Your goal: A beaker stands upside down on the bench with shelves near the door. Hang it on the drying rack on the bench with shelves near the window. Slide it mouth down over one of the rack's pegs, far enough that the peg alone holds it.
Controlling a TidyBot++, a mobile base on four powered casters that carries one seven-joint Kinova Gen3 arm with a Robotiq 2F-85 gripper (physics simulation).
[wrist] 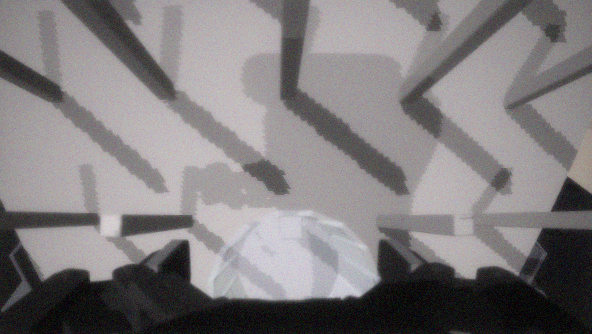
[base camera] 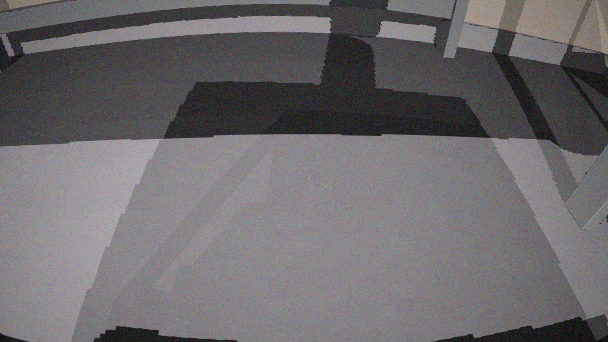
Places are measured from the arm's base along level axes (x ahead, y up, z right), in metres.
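Where they show: gripper, fingertip midpoint: (wrist: 284, 261).
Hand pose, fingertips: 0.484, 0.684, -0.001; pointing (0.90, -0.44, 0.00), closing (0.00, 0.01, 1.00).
Things, the pixels of their top centre, and the offset from my fingertips, as dx, dy, dz. "spot": a spot on its surface instead. Level surfaces: height alone.
- upper middle peg, surface spot: (wrist: 291, 50) spot: +0.041, +0.084, +0.002
- bench leg, surface spot: (base camera: 452, 32) spot: +0.515, -0.997, +0.430
- floor, surface height: dy -1.080
The clear, faceted beaker (wrist: 295, 255) is at the bottom middle of the wrist view, in front of the pale drying rack (wrist: 220, 60). My gripper (wrist: 284, 261) is open, with one finger on each side of the beaker. A gap shows at the left finger; the beaker's edge comes close to the right finger. Dark pegs stick out of the rack, among them an upper middle peg (wrist: 291, 50), a lower left peg (wrist: 155, 225) and a lower right peg (wrist: 420, 221). The beaker's near part is hidden by the gripper body. I cannot clearly see a peg inside it.
In the base view, a grey bench edge (base camera: 150, 10) runs along the top, with a bench leg (base camera: 452, 32) at the upper right. A slanted grey post (base camera: 587, 195) stands at the right edge. Broad shadows lie on the floor (base camera: 350, 225).
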